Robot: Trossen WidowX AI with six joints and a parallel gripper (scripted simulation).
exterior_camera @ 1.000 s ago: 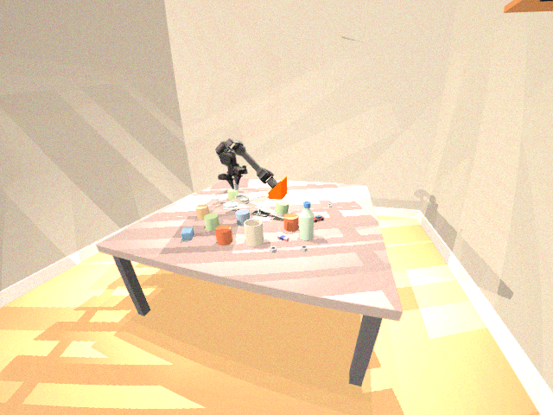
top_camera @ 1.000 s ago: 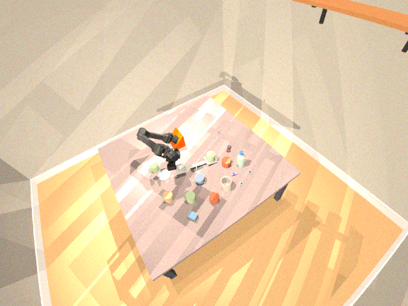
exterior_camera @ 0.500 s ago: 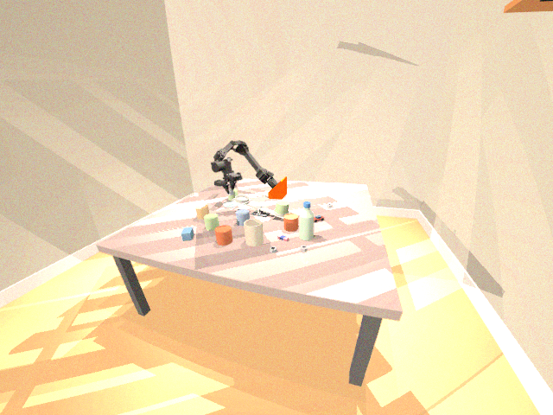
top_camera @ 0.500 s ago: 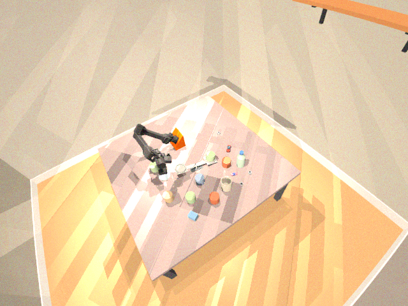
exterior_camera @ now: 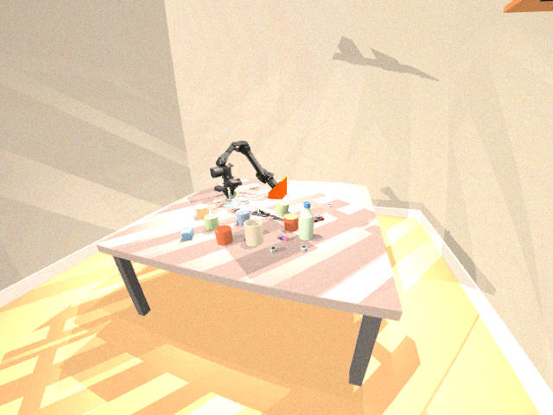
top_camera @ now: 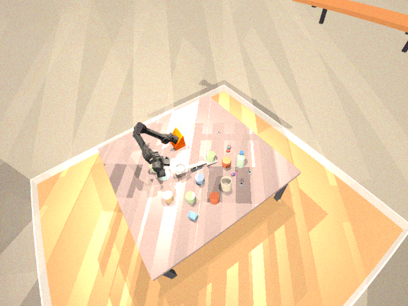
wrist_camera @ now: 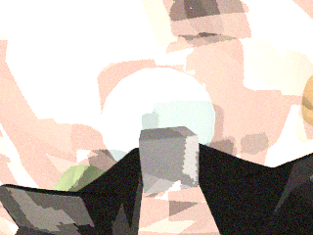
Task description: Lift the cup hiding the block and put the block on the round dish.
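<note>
The round dish is 40 mm below my gripper tip. From my gripper tip the other things lie so: yellow cup (190 mm ahead, 80 mm to the right, 10 mm below); blue cup (260 mm ahead, 190 mm to the left, 10 mm below); light blue block (430 mm ahead, 50 mm to the right, 30 mm below).
</note>
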